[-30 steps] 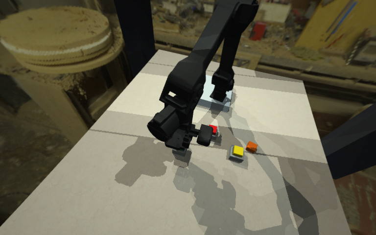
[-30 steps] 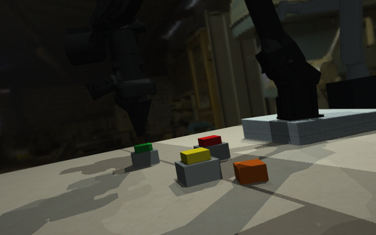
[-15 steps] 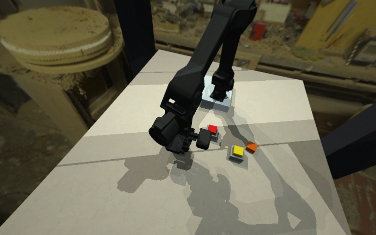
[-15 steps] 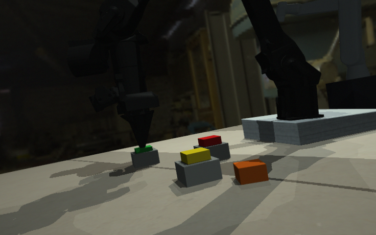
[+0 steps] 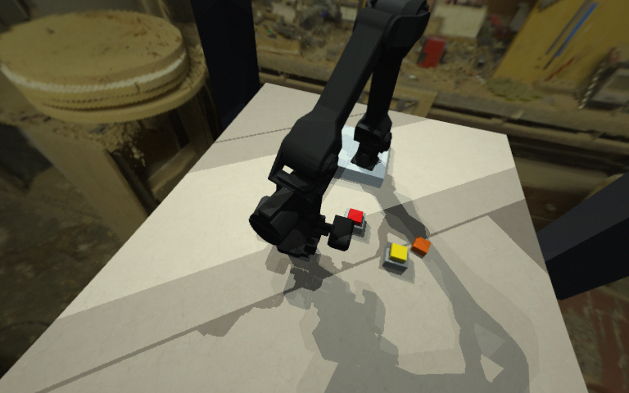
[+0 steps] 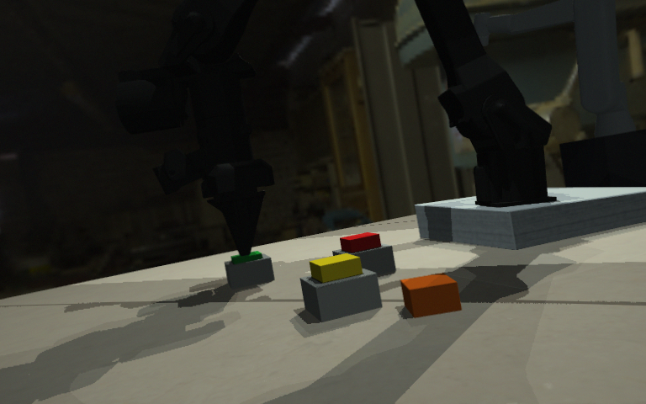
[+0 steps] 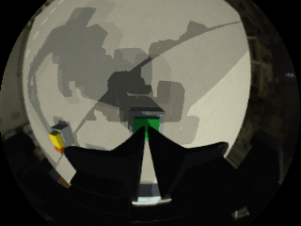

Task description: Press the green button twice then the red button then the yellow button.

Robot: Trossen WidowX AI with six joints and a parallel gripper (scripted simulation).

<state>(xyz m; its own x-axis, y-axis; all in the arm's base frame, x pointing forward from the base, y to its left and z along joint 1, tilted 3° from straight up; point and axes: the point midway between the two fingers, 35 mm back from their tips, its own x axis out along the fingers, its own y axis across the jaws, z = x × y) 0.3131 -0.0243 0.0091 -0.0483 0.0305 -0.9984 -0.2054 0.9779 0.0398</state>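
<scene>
My gripper tip is now 1 cm above the green button. Round my gripper tip: yellow button: 19 cm to the left, 8 cm behind; orange block: 23 cm to the left, 14 cm behind, 2 cm below; red button: 12 cm behind, 7 cm to the left.
</scene>
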